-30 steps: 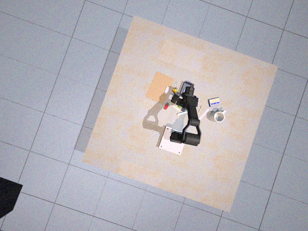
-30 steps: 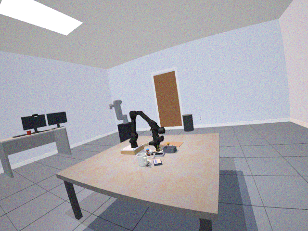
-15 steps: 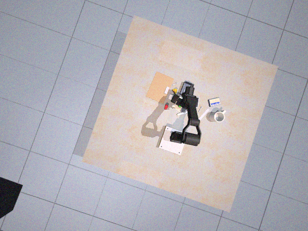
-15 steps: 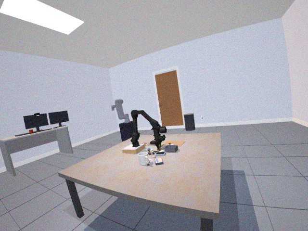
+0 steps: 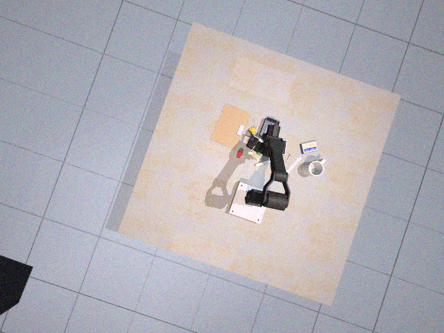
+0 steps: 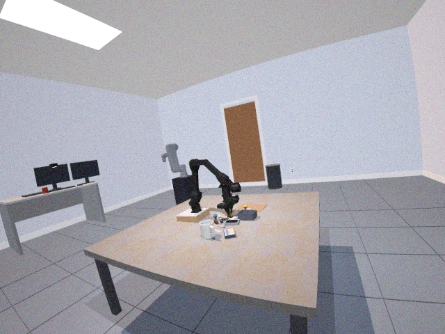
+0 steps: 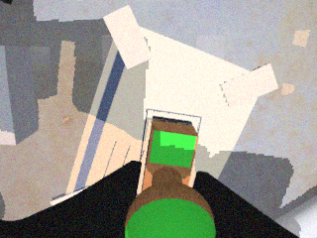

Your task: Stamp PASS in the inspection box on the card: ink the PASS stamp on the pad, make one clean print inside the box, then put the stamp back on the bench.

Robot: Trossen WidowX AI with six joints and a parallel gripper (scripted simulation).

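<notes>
My gripper tip is 10 mm to the right of the cream card and 20 mm above it. From my gripper tip the other things lie so: red-knobbed stamp 60 mm behind, 110 mm to the left; yellow-knobbed stamp 90 mm ahead, 80 mm to the left; white marker 40 mm behind, 70 mm to the right, 10 mm below.
</notes>
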